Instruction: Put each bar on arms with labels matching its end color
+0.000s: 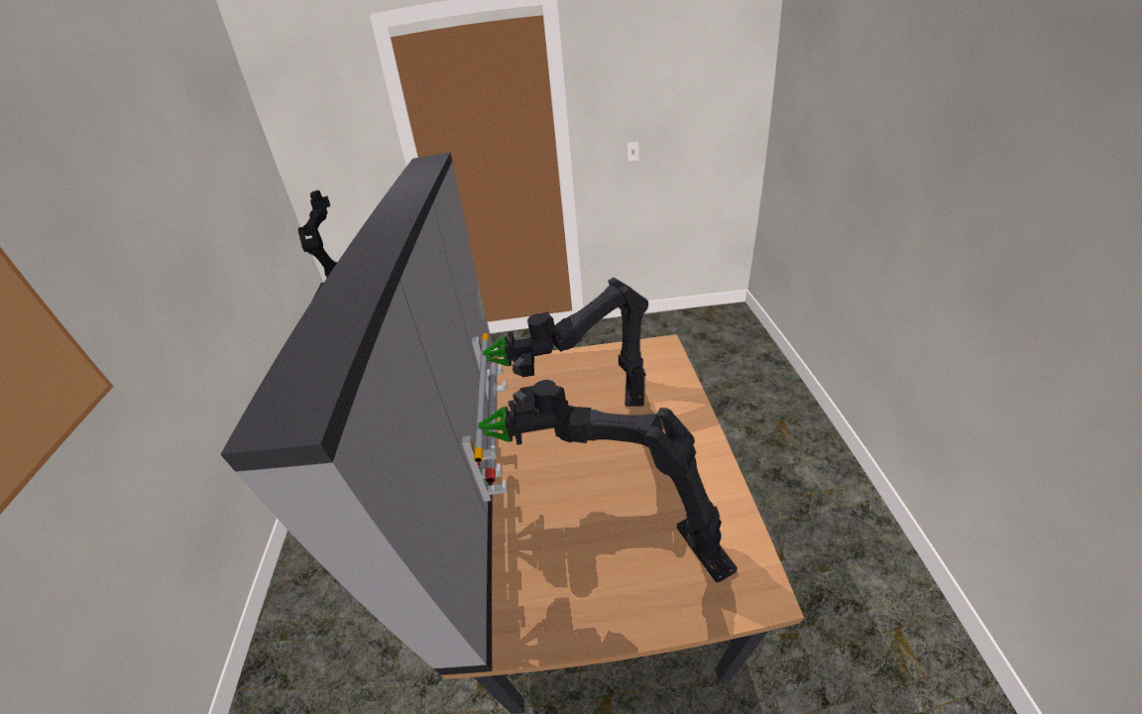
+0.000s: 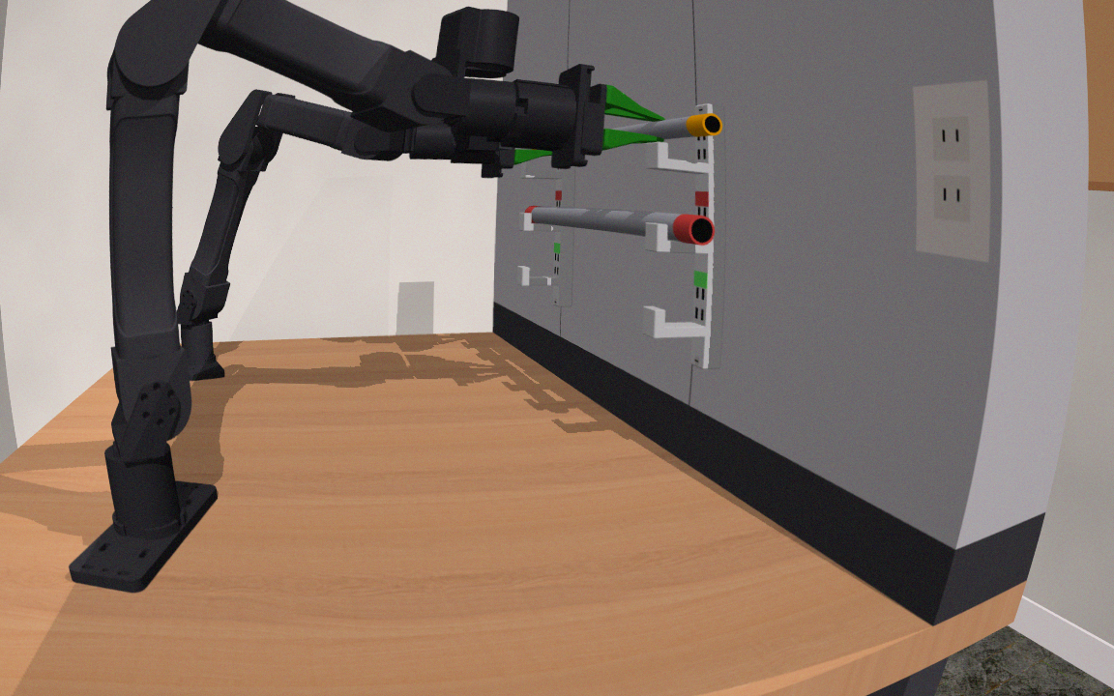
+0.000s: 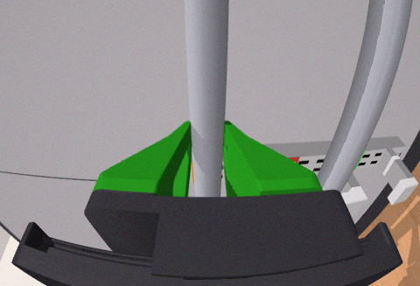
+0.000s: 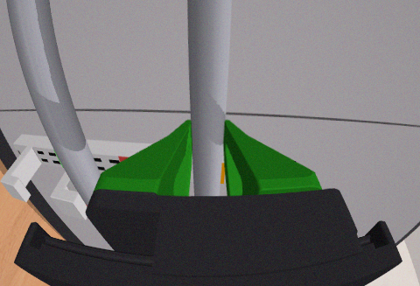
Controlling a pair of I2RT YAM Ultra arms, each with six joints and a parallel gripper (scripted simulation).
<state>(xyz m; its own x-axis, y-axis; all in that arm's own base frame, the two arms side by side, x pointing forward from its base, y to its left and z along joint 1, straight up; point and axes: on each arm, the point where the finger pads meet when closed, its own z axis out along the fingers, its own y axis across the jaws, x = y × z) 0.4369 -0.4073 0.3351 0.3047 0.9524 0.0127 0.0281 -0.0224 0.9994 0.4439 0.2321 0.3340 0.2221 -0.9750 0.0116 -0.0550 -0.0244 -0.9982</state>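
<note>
Now: the orange-ended bar 2 cm ahead of my right hand and 15 cm to the left of it. Also, from my right hand: grey wall panel: 12 cm ahead, 18 cm to the left, 9 cm above; red-ended bar: 1 cm ahead, 15 cm to the left, 10 cm below; black base strip: 6 cm ahead, 19 cm to the left, 30 cm below.
My left gripper is now 150 mm to the left of the orange-ended bar and 10 mm past it. Round my left hand: grey wall panel (120 mm to the right, 100 mm ahead, 90 mm above); red-ended bar (150 mm to the right, 100 mm below, 10 mm behind); black base strip (310 mm below, 110 mm to the right, 30 mm ahead).
</note>
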